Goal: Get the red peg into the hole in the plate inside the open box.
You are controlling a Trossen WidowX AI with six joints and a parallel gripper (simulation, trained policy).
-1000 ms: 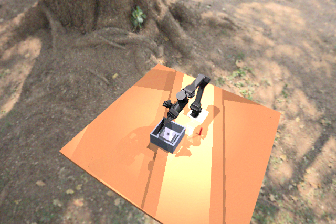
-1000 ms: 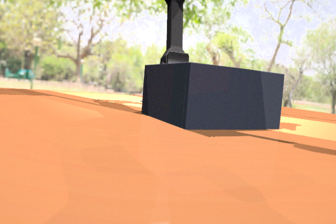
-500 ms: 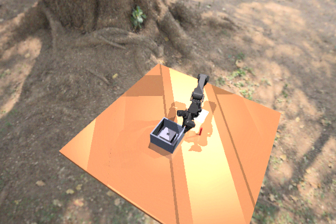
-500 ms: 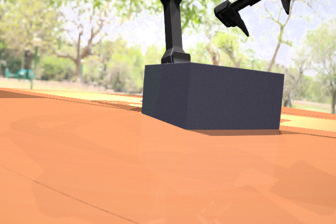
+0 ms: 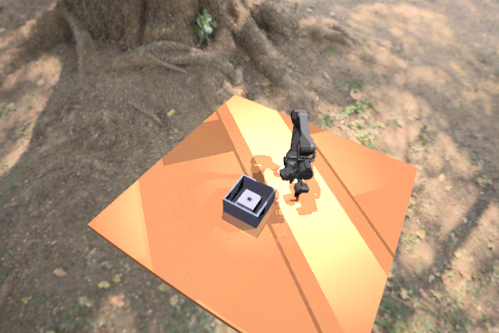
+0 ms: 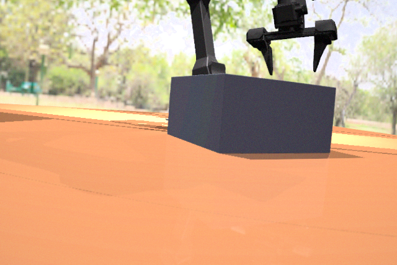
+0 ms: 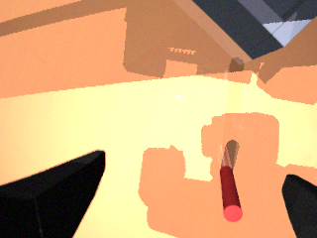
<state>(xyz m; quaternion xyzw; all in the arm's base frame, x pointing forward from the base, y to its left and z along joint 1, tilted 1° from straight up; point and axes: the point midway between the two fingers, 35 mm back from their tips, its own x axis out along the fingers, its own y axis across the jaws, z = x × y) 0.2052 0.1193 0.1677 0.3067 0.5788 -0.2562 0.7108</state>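
My gripper tip is now 9 cm above the red peg, 6 cm past it and 1 cm to the right of it. From my gripper tip the other things lie so: plate: 16 cm to the right, 12 cm ahead, 9 cm below; then grey box: 16 cm to the right, 12 cm ahead, 11 cm below.
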